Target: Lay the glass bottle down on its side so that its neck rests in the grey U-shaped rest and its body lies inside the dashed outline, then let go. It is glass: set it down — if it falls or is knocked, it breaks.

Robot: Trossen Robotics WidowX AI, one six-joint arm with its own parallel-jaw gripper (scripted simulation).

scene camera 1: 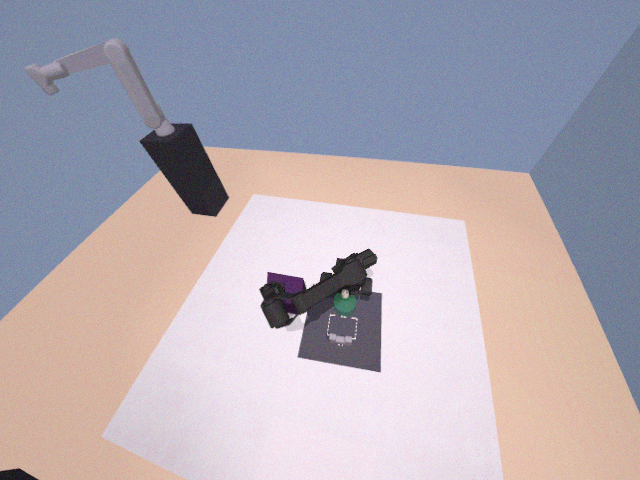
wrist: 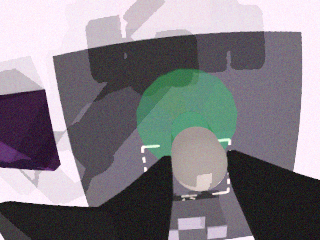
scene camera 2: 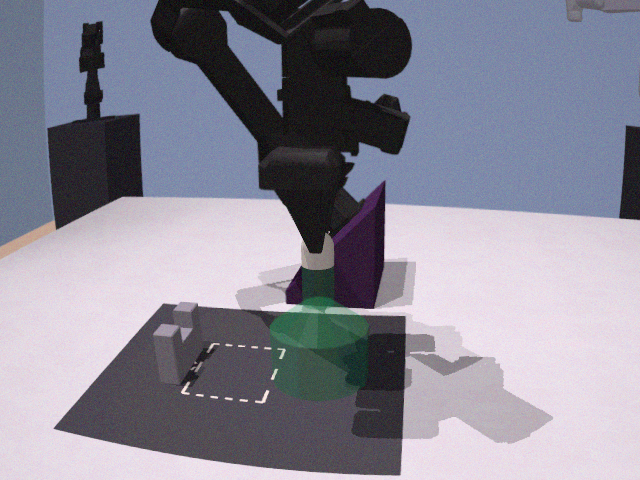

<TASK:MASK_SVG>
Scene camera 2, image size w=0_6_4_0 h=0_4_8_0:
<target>my gripper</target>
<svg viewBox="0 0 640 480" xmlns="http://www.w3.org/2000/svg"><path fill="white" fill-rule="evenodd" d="M347 77L282 78L282 89L277 90L277 101L283 101L283 134L278 136L279 146L271 151L258 165L259 189L278 191L308 251L313 254L320 254L323 250L325 232L329 233L336 192L347 183L349 177L346 176L354 168L354 163L346 162L346 157L342 153L350 153L351 156L357 157L359 142L378 147L382 152L399 155L410 122L410 115L407 112L401 111L398 97L383 94L375 103L352 98L350 86L347 84Z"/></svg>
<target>green glass bottle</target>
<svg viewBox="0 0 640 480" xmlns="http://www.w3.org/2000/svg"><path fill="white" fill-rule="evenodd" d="M326 232L323 250L320 254L310 253L302 240L303 301L277 317L269 326L274 385L286 395L311 401L336 400L353 395L366 385L368 379L369 324L365 318L335 301L334 243Z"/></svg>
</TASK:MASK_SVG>
